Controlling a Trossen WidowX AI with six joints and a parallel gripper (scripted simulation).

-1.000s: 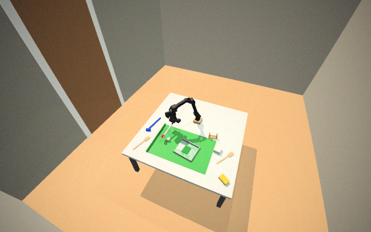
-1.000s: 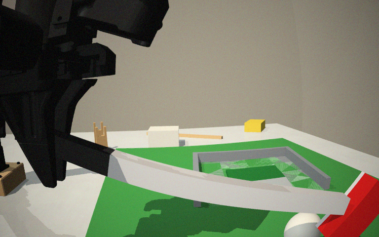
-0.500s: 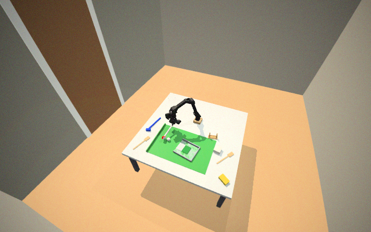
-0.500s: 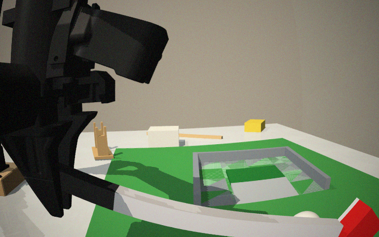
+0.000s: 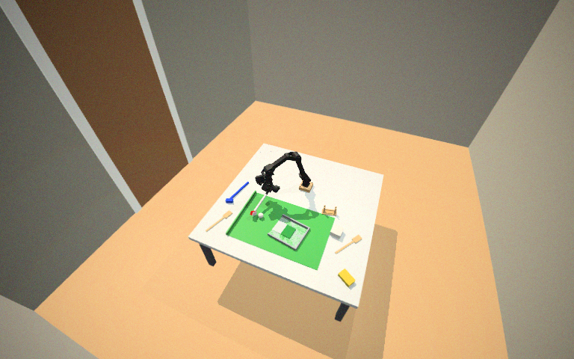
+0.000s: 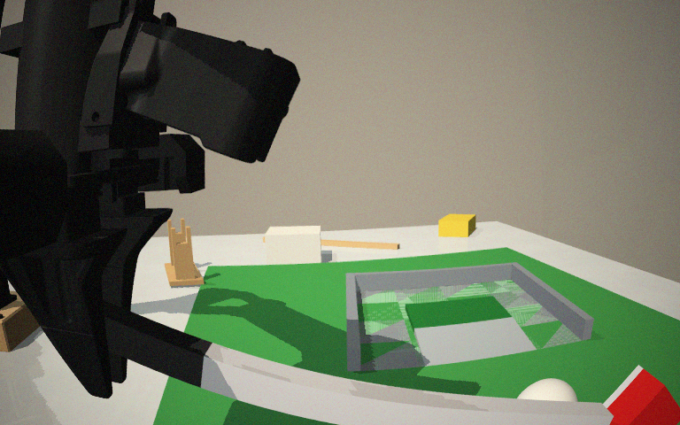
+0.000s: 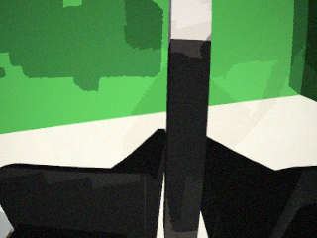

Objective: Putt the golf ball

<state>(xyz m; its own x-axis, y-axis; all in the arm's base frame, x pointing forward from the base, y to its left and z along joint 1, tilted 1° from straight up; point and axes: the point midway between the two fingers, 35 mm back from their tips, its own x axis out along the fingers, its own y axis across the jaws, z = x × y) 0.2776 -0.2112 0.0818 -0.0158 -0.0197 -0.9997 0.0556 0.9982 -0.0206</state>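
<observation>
My gripper tip is now 12 cm short of the red putter and 1 cm above it. The rest, counted from my gripper tip: golf ball (21 cm ahead, 5 cm to the left, 5 cm below); wooden stand (10 cm behind, 51 cm to the left, 4 cm below); blue putter (9 cm ahead, 28 cm to the right, 6 cm below).
</observation>
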